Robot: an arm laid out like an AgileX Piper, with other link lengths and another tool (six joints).
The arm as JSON. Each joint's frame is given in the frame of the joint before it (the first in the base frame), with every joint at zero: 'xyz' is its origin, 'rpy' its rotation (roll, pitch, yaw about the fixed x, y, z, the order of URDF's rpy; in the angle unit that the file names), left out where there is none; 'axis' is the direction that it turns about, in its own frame. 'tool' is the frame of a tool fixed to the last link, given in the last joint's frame.
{
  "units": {
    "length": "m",
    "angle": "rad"
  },
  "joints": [
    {
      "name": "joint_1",
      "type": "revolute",
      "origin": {
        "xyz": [
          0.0,
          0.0,
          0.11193
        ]
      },
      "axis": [
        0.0,
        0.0,
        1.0
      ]
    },
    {
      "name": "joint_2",
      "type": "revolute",
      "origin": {
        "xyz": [
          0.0,
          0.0,
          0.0
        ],
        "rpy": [
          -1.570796,
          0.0,
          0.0
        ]
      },
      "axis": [
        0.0,
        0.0,
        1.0
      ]
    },
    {
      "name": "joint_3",
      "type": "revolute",
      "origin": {
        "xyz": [
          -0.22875,
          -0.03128,
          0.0
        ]
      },
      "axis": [
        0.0,
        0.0,
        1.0
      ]
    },
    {
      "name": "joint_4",
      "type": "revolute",
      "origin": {
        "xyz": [
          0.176,
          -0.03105,
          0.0
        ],
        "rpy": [
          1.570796,
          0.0,
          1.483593
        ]
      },
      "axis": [
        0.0,
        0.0,
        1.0
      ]
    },
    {
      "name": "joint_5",
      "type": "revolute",
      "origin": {
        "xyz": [
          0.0,
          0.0,
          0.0
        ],
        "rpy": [
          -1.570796,
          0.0,
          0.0
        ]
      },
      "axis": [
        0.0,
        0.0,
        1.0
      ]
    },
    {
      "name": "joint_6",
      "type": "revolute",
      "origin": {
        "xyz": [
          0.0,
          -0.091,
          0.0
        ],
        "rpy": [
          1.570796,
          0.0,
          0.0
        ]
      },
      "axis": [
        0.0,
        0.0,
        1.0
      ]
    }
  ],
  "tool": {
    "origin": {
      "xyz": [
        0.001,
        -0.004,
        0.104
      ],
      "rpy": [
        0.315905,
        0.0,
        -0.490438
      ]
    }
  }
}
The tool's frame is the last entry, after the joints.
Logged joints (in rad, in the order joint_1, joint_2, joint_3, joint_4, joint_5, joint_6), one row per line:
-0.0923 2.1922 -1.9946 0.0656 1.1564 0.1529
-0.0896 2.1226 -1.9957 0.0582 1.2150 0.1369
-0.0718 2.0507 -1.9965 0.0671 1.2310 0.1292
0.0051 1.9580 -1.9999 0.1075 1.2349 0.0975
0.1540 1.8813 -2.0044 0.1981 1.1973 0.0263
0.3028 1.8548 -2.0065 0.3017 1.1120 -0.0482
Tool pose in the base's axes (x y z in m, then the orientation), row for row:
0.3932 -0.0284 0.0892 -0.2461 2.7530 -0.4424
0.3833 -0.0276 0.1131 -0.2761 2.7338 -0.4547
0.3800 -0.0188 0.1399 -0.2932 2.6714 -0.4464
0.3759 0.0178 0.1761 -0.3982 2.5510 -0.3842
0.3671 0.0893 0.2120 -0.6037 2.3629 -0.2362
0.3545 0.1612 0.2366 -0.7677 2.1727 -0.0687
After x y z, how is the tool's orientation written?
As a rotation vector, in radians.
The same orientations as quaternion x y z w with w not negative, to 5 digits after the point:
-0.08663 0.96913 -0.15574 0.17038
-0.09756 0.96603 -0.16068 0.17732
-0.10529 0.95932 -0.16031 0.20715
-0.14720 0.94300 -0.14202 0.26252
-0.23181 0.90732 -0.09070 0.33885
-0.30432 0.86127 -0.02723 0.40604

